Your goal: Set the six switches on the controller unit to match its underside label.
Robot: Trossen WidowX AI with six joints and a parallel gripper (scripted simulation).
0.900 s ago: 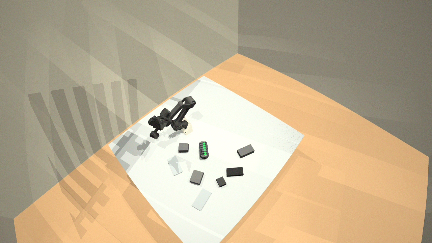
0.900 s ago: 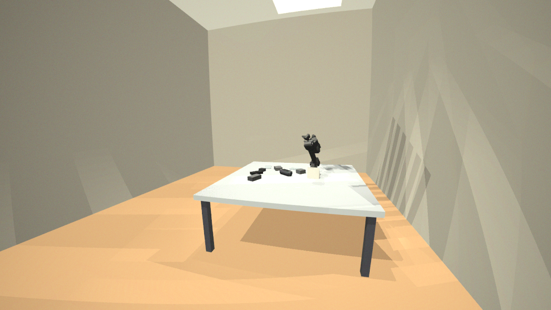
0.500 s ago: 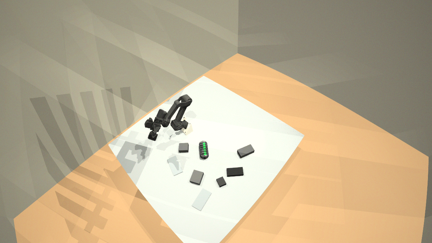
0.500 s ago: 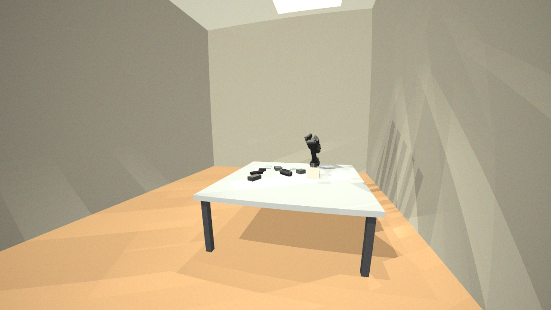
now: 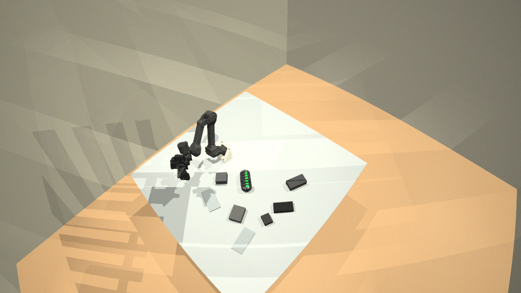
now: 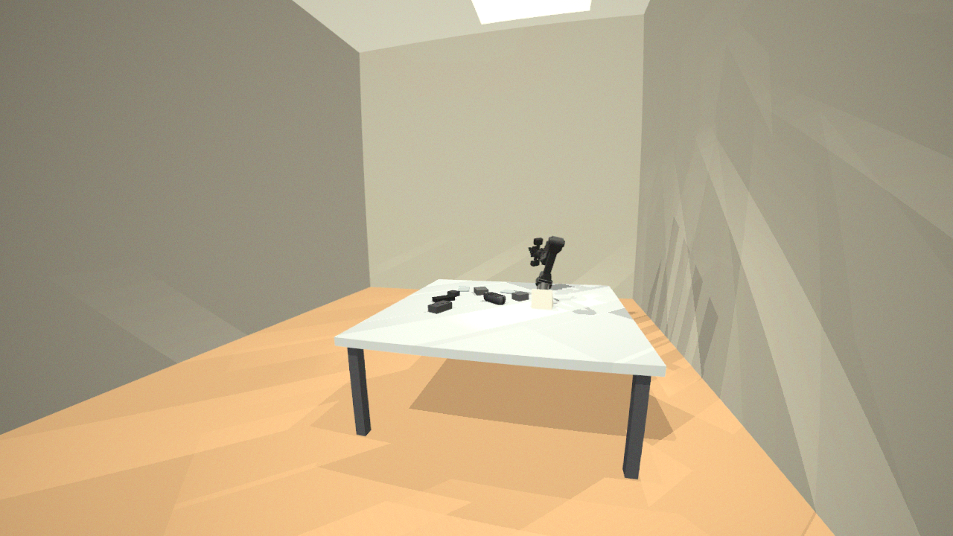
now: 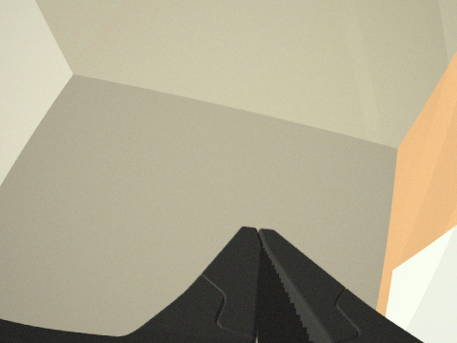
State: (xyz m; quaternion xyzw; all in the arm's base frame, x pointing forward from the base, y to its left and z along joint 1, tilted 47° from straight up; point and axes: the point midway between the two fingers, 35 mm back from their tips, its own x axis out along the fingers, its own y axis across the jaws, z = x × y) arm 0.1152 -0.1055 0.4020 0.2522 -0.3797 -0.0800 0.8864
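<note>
The grey block lies 290 mm ahead of my gripper tip, 150 mm to the left of it and 270 mm below it. Also, from my gripper tip: black cube (450 mm ahead, 250 mm to the left, 280 mm below); pale flat plate (440 mm ahead, 60 mm to the left, 290 mm below).
</note>
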